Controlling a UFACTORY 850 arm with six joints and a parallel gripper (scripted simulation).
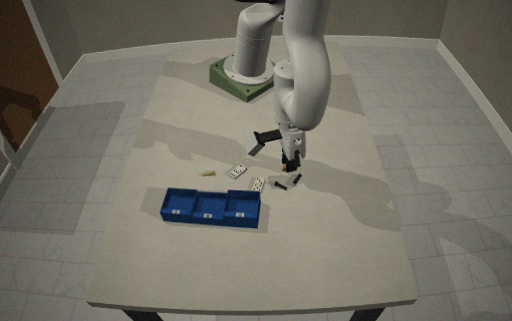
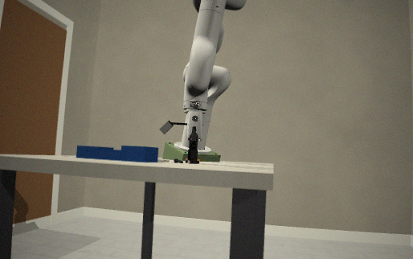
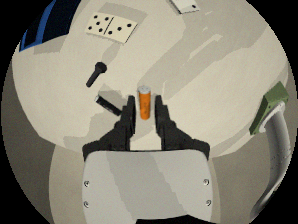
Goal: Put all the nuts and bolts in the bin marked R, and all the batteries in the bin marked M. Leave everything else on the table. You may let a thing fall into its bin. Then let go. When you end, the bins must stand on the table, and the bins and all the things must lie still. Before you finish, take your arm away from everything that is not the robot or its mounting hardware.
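My hand is 2 cm above the orange battery. From my hand the other things lie so: black bolt: 6 cm ahead, 4 cm to the right, 2 cm below; then black cylinder: 5 cm ahead, 2 cm to the left, 2 cm below; then domino: 15 cm to the right, 2 cm below.
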